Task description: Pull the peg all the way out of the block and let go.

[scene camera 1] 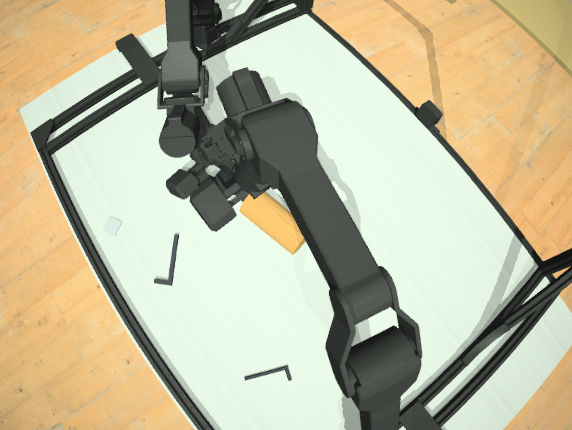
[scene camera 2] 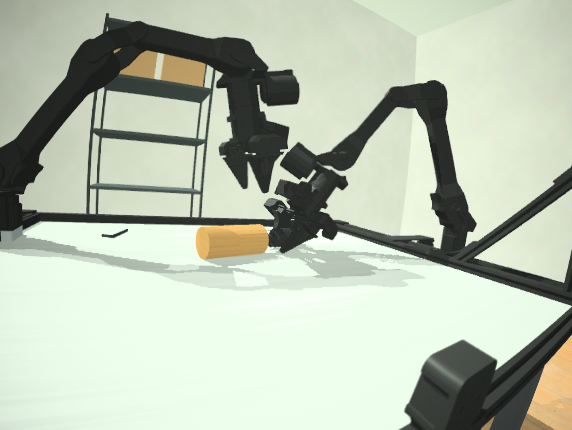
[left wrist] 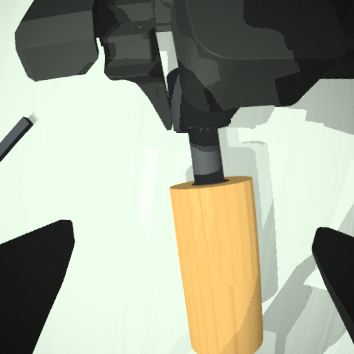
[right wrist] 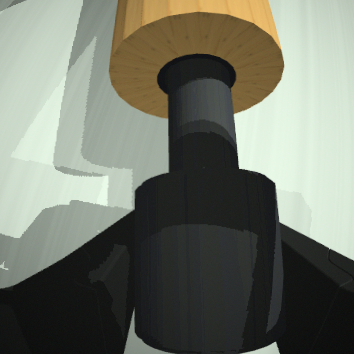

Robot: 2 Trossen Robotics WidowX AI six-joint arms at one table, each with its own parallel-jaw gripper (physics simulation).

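Frame: origin at the left arm's base, x ahead, y left, z up, level; millimetres.
Seen in the pictures: left gripper, fingertip midpoint: (scene camera 1: 245,189) (scene camera 2: 254,190) (left wrist: 197,237); right gripper, fingertip midpoint: (scene camera 2: 274,249) (left wrist: 194,123) (right wrist: 196,222); right arm's base, origin of the base link: (scene camera 1: 203,36) (scene camera 2: 451,253).
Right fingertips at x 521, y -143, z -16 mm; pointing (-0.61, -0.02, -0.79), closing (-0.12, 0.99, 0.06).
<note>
A point is followed by its place in that frame.
The block, an orange wooden cylinder (scene camera 1: 272,224) @(x 413, y -146, z 32 mm) (scene camera 2: 232,241) @(x 407, y -191, z 15 mm) (left wrist: 217,260) @(x 434, y -154, z 37 mm) (right wrist: 195,32) @(x 480, y -156, z 30 mm), lies on its side at the middle of the table. The dark peg (left wrist: 207,160) @(x 493, y -149, z 19 mm) (right wrist: 205,280) @(x 539, y -147, z 28 mm) has a thick head; its thinner shaft enters the hole in the block's end, and a length of shaft shows outside. My right gripper (scene camera 2: 281,242) @(x 521, y -143, z -16 mm) (left wrist: 194,123) @(x 521, y -143, z -16 mm) (right wrist: 196,222) @(x 521, y -143, z -16 mm) is shut on the peg's head, low over the table. My left gripper (scene camera 2: 255,189) @(x 468, y -135, z 100 mm) (left wrist: 197,237) @(x 468, y -135, z 100 mm) is open and empty, above the block, its fingers wide on either side of it in the left wrist view. In scene camera 1 its arm hides part of the block.
Two dark L-shaped marks (scene camera 1: 172,260) @(x 488, y 25, z -11 mm) (scene camera 1: 270,372) @(x 225, y 23, z -13 mm) and a small pale square (scene camera 1: 112,225) @(x 624, y 79, z -16 mm) lie on the table. The two arms' wrists are close together over the block's peg end. Dark frame rails (scene camera 2: 520,286) @(x 813, y -521, z -13 mm) edge the table. A shelf rack (scene camera 2: 150,136) stands behind.
</note>
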